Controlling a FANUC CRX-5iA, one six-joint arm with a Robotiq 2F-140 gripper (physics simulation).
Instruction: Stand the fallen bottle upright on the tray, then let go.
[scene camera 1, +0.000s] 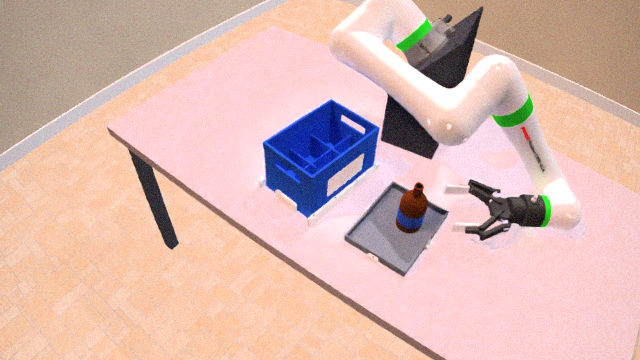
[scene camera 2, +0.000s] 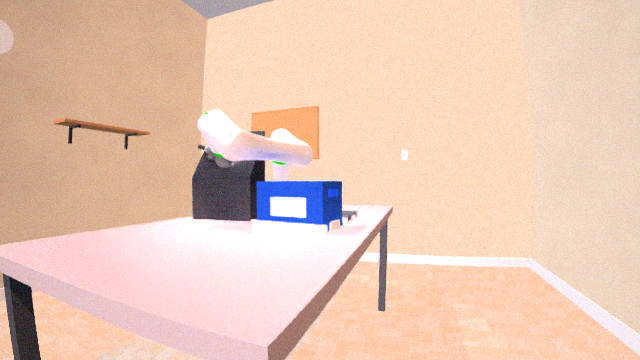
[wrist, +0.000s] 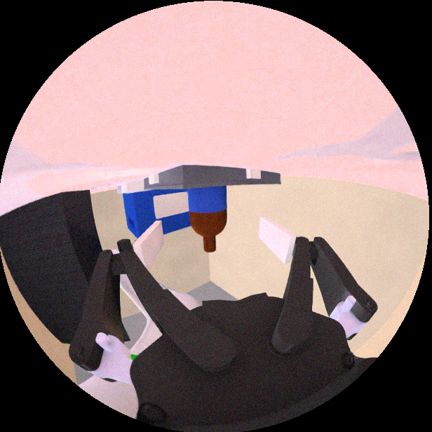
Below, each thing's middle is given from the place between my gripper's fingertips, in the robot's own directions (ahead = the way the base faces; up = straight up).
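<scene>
I see that the brown bottle (scene camera 1: 413, 205) is 8 cm to the right of my hand, and that it is also 6 cm ahead of my hand.
</scene>
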